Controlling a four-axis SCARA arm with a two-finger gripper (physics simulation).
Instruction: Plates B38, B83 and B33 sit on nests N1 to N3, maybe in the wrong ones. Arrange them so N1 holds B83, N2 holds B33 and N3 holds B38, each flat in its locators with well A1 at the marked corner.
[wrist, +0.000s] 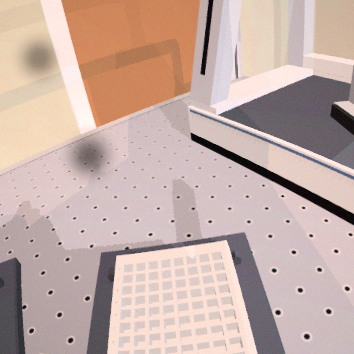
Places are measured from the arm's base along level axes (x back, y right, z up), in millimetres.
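Where they show: gripper, fingertip midpoint: (151, 111).
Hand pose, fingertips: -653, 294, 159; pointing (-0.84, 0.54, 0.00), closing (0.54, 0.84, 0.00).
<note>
Things, the pixels of their top centre, and the offset from my fingertips, as dx, dy, dz. "spot": a spot on its surface instead. Level surfaces: height alone.
- cream plate at its top centre: (176, 328) +16, -19, -120
- dark grey nest at a spot on its surface: (265, 310) spot: +37, +33, -134
- dark nest at a spot on its surface: (10, 310) spot: -77, -114, -134
- perforated deck at its surface level: dz -146
A cream plate (177, 300) with a grid of square wells lies in a dark grey nest (265, 310) at the bottom centre of the wrist view. It looks flat and lined up with the nest; its near end is cut off. Its label and the marked corner cannot be seen. Part of another dark nest (10, 310) shows at the lower left edge; whether it bears a plate is hidden. My gripper (157, 117) is open and empty, above and apart from the plate. One dark fingertip shows at the right edge; the other is out of view.
A white-framed machine (270, 150) with a dark bed, a black base strip and an upright post stands at the upper right. The perforated deck (150, 215) runs back to an orange panel (135, 50) and a white upright (70, 65) at the upper left.
</note>
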